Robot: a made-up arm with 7 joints.
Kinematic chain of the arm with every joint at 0, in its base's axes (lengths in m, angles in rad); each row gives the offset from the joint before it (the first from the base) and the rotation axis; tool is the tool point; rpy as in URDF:
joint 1: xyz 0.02 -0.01 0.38 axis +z
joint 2: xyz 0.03 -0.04 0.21 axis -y
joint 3: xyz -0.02 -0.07 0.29 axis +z
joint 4: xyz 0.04 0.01 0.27 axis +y
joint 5: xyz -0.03 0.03 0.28 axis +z
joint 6: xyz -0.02 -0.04 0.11 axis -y
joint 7: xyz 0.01 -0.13 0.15 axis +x
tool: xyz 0 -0.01 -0.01 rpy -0.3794 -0.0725 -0.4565
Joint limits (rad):
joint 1: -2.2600..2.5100
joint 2: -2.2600..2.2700
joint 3: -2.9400..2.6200
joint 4: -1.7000..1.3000
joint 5: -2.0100..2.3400
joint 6: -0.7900..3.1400
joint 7: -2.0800..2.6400
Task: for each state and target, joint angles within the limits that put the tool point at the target. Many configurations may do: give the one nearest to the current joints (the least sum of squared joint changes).
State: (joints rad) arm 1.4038 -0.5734 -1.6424 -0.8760 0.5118 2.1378 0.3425
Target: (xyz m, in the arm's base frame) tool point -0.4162 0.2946 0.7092
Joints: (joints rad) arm 2.0381 -1.2427 -2.1034 -1.3849 0.0417 1.9351 0.3454
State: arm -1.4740 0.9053 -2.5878 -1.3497 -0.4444 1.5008 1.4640
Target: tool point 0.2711 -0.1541 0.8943
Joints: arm -1.2135 0.0945 -2.3661 -1.6678 -0.4413 1.2528 1.4657
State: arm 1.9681 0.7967 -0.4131 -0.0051 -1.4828 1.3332 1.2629
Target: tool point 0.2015 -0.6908 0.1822
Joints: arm 2.0006 1.6110 -0.2217 -0.6768 -1.2928 1.4531 1.2471
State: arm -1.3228 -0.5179 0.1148 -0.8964 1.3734 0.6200 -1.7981
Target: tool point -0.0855 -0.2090 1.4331
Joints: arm -1.2147 -0.7799 -0.1480 -1.5242 1.2420 0.7143 -1.8086
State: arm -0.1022 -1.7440 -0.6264 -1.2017 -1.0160 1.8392 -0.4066
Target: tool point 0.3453 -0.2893 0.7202
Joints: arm -0.7148 -2.0303 -0.3405 -1.5514 -0.7698 2.0644 -0.4101
